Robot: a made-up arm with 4 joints.
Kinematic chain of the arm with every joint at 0, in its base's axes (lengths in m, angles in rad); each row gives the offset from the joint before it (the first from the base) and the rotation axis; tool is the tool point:
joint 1: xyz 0 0 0.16 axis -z
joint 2: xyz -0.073 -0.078 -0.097 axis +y
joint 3: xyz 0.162 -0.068 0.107 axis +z
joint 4: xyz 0.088 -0.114 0 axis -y
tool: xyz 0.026 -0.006 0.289
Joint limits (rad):
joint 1: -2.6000..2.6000
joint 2: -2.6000..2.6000
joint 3: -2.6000..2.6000
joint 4: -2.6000..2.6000
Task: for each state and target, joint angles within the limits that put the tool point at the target. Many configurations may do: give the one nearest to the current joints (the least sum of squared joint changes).
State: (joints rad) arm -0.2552 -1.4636 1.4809 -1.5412
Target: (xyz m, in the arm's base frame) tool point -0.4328 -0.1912 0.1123
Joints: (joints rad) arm -0.8464 -2.1863 1.6761 -0.9134
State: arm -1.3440 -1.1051 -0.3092 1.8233
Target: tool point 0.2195 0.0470 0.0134
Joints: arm -1.7874 -0.9051 -0.2900 2.3931
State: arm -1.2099 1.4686 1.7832 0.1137
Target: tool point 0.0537 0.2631 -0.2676
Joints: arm -1.4015 1.7512 1.7096 -0.0276
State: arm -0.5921 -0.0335 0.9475 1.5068
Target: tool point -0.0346 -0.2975 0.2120
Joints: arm -0.2146 0.0099 0.0895 1.5161
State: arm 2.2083 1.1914 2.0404 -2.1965
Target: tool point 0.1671 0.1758 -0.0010
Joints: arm 1.8618 1.6388 2.3634 -2.4907
